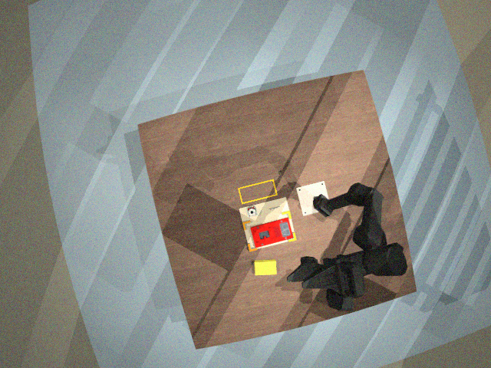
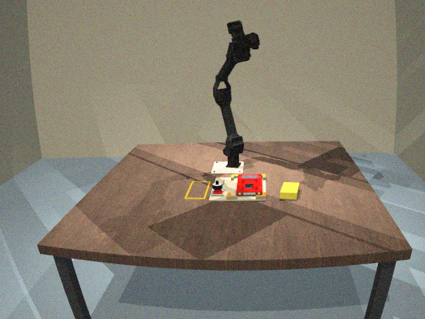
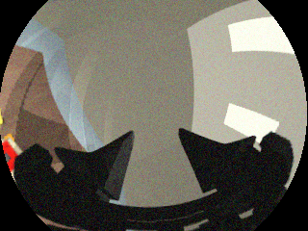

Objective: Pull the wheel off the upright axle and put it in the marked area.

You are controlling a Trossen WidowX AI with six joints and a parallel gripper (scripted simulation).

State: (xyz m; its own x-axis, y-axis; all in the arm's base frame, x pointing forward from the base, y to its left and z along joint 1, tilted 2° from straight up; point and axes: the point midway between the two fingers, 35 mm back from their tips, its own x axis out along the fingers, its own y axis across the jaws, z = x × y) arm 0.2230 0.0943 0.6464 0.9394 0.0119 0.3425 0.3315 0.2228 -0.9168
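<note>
Right now my gripper tip is 7 cm short of the wheel, 8 cm to the left of it and 61 cm above it. The rest, counted from my gripper tip: yellow block (2 cm ahead, 22 cm to the left, 64 cm below); then upright axle (7 cm ahead, 8 cm to the right, 62 cm below).
</note>
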